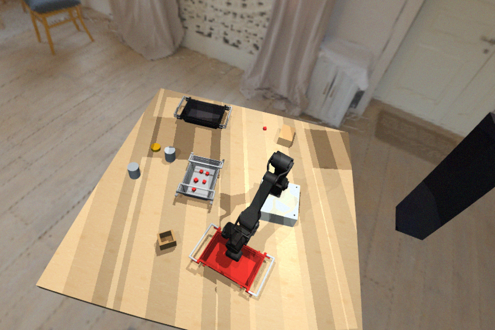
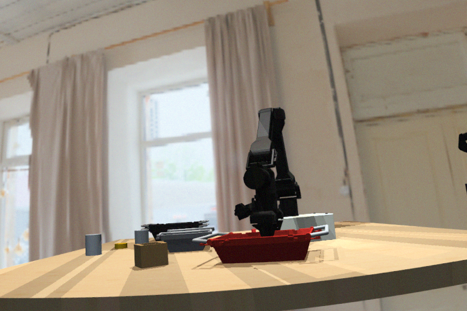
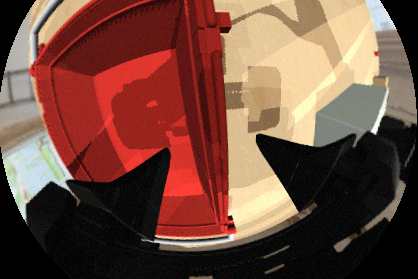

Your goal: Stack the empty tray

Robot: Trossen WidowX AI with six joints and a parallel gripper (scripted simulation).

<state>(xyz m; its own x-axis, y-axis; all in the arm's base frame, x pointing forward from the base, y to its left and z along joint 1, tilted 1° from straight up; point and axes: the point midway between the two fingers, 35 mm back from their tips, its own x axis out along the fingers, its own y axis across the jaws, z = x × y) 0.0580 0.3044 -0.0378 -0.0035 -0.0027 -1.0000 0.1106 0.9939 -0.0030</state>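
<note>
My gripper tip is 80 mm to the right of the red tray, 30 mm below it and 10 mm short of it. From my gripper tip the other things lie so: wooden block 750 mm to the right, 20 mm above, 10 mm behind; small box 300 mm ahead, 110 mm to the left; yellow disc 620 mm ahead, 330 mm to the right.
</note>
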